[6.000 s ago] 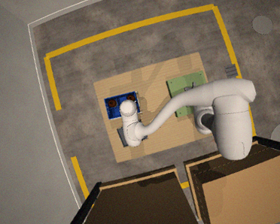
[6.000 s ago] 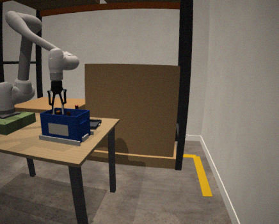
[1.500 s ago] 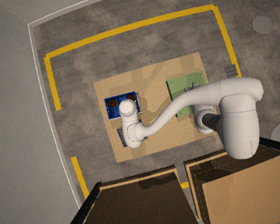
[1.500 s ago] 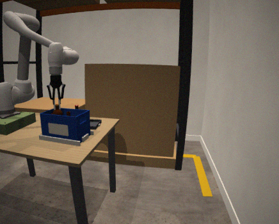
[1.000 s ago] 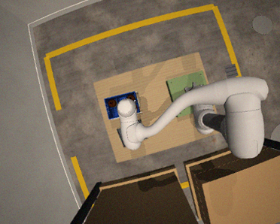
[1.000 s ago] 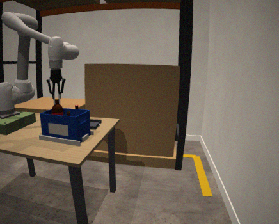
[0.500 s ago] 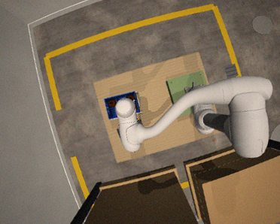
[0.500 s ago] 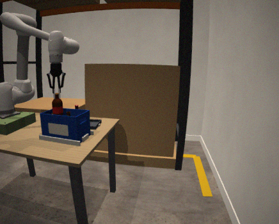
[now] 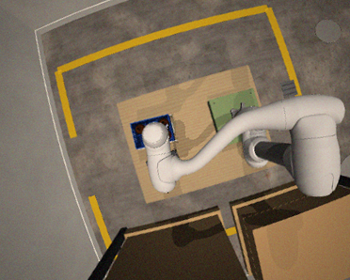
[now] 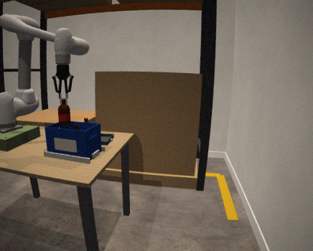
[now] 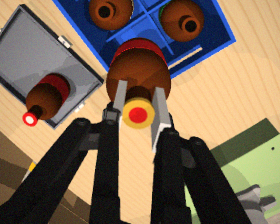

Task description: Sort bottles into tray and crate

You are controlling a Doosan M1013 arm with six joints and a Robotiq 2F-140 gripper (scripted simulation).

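My gripper is now 80 mm above the brown capped bottle. Also, from my hand: grey tray 310 mm below, 250 mm to the left, 40 mm ahead; then blue crate 240 mm below, 90 mm ahead, 30 mm to the right; then uncapped bottle 230 mm below, 190 mm ahead, 60 mm to the right.
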